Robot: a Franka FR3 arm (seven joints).
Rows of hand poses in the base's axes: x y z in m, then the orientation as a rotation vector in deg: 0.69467, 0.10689, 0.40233, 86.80, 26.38, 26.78; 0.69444, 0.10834, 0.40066, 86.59, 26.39, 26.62; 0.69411, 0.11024, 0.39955, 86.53, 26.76, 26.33; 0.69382, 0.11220, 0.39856, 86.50, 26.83, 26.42; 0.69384, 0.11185, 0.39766, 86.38, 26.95, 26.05; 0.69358, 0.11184, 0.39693, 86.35, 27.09, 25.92; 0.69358, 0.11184, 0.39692, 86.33, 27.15, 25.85; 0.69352, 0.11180, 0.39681, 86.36, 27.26, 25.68; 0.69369, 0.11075, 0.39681, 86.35, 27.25, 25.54; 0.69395, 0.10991, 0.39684, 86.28, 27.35, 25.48; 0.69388, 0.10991, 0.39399, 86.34, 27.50, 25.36; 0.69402, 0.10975, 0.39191, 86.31, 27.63, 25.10; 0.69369, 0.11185, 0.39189, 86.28, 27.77, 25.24; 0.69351, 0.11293, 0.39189, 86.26, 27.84, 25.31; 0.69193, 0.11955, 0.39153, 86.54, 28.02, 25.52; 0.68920, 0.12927, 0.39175, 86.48, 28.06, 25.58; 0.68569, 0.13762, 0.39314, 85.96, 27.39, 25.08; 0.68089, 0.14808, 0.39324, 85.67, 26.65, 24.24
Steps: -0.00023, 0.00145, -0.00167, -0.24, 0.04, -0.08; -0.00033, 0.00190, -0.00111, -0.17, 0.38, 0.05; -0.00029, 0.00196, -0.00099, -0.01, -0.02, 0.10; 0.00002, -0.00035, -0.00090, -0.23, 0.25, -0.15; -0.00026, -0.00001, -0.00073, -0.08, 0.15, 0.01; 0.00000, 0.00000, -0.00001, -0.04, 0.07, -0.01; -0.00006, -0.00004, -0.00011, -0.03, 0.18, -0.04; 0.00017, -0.00105, 0.00000, -0.05, 0.07, -0.09; 0.00026, -0.00084, 0.00003, -0.09, 0.08, 0.03; -0.00007, 0.00000, -0.00285, 0.01, 0.18, 0.01; 0.00014, -0.00016, -0.00208, -0.11, 0.22, -0.08; -0.00033, 0.00210, -0.00002, 0.00, 0.00, 0.18; -0.00018, 0.00108, 0.00000, 0.00, 0.00, 0.09; -0.00158, 0.00662, -0.00036, 0.31, 0.08, 0.22; -0.00273, 0.00972, 0.00022, -0.04, -0.03, 0.07; -0.00351, 0.00835, 0.00139, -0.59, -0.29, -0.69; -0.00480, 0.01046, 0.00010, -0.46, -0.08, -0.97
